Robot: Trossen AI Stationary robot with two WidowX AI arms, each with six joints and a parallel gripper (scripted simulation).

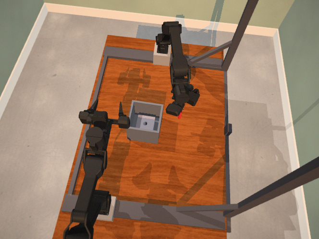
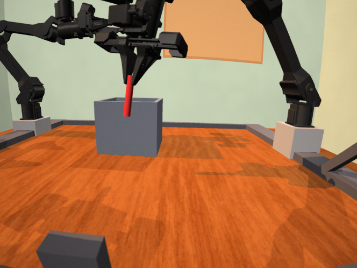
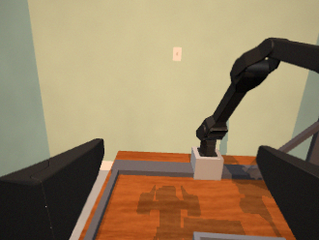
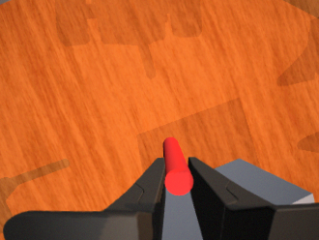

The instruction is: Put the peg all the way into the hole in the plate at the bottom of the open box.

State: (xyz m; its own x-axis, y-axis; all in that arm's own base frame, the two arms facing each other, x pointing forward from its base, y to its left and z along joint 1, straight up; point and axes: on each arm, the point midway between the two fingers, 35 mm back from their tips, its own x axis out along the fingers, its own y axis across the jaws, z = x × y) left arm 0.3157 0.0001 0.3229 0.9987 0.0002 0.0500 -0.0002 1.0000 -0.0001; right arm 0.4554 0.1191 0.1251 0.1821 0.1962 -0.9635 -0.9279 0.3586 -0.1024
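Right now my right hand is 60 mm above the red peg, 10 mm to the right of it and 10 mm past it. Also, from my right hand: pale plate 170 mm below, 150 mm ahead, 60 mm to the left.
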